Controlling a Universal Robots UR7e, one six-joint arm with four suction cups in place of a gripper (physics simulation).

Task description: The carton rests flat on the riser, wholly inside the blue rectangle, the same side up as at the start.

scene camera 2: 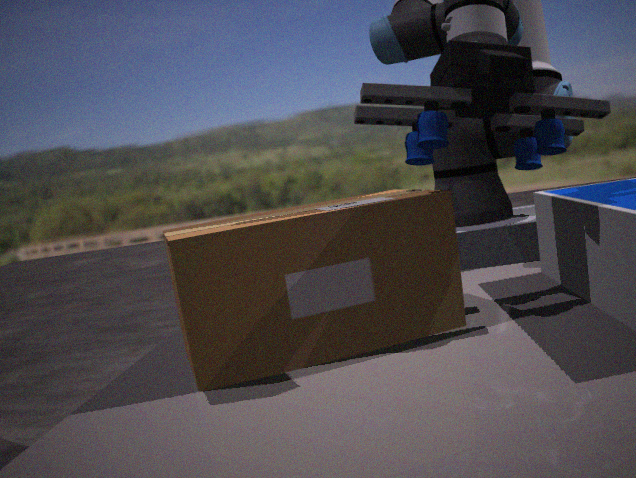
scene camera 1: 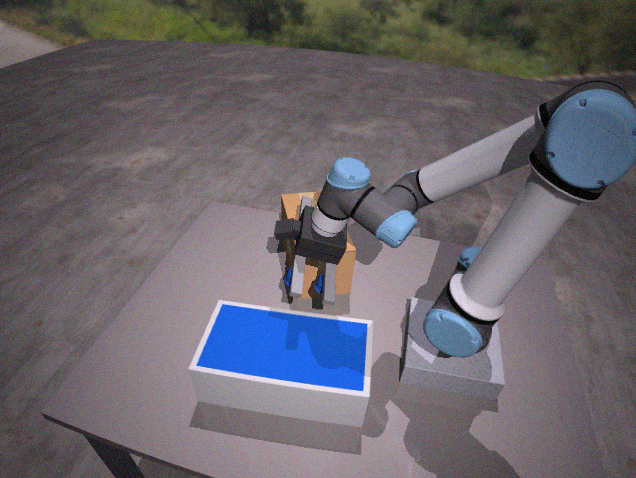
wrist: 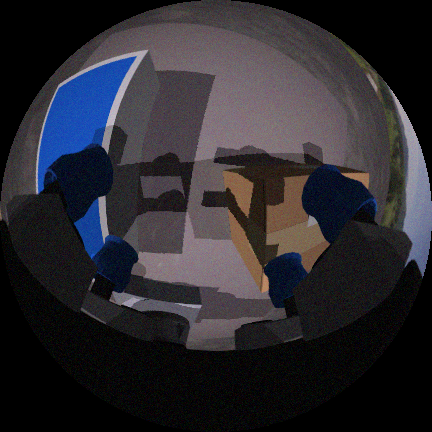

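Pixels of known places: end effector, tool point: [scene camera 2: 484, 156] [scene camera 1: 309, 260] [wrist: 201, 229]; arm's base, origin of the base link: [scene camera 2: 472, 220] [wrist: 163, 321].
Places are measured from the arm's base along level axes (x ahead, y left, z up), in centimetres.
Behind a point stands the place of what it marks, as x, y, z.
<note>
The brown carton [scene camera 1: 346, 272] @[28.1, -17.1, 1.8] [scene camera 2: 236, 308] @[47.6, -38.1, 1.4] [wrist: 287, 215] @[37.9, -17.2, 9.3] stands on the table beyond the riser in scene view 1, partly hidden by my gripper. It has a pale label on its broad side and tape along its top. The white riser [scene camera 1: 277, 400] @[42.1, 21.9, -0.2] [scene camera 2: 616, 267] @[49.9, 1.1, -0.4] [wrist: 142, 95] @[52.5, 0.9, 0.1] bears the blue rectangle [scene camera 1: 246, 344] @[49.6, 12.7, 5.7] [wrist: 90, 110] @[49.1, 5.8, 5.8], with arm shadow across it. My gripper [scene camera 1: 304, 281] [scene camera 2: 482, 142] @[38.0, -8.3, 12.4] [wrist: 205, 230] @[38.0, -8.3, 12.4] has four blue cups pointing down. In scene view 2 they hang above the carton's top level, around and past its right end, touching nothing. The gripper is open, holding nothing.
The arm's grey base block [scene camera 1: 447, 377] @[5.3, 13.4, -1.0] stands on the table [scene camera 1: 128, 370] @[78.7, 14.6, -6.3], to the right of the riser in scene view 1. The arm reaches from it over the table. The riser's raised side wall faces the carton across a gap. Table edges show left and behind.
</note>
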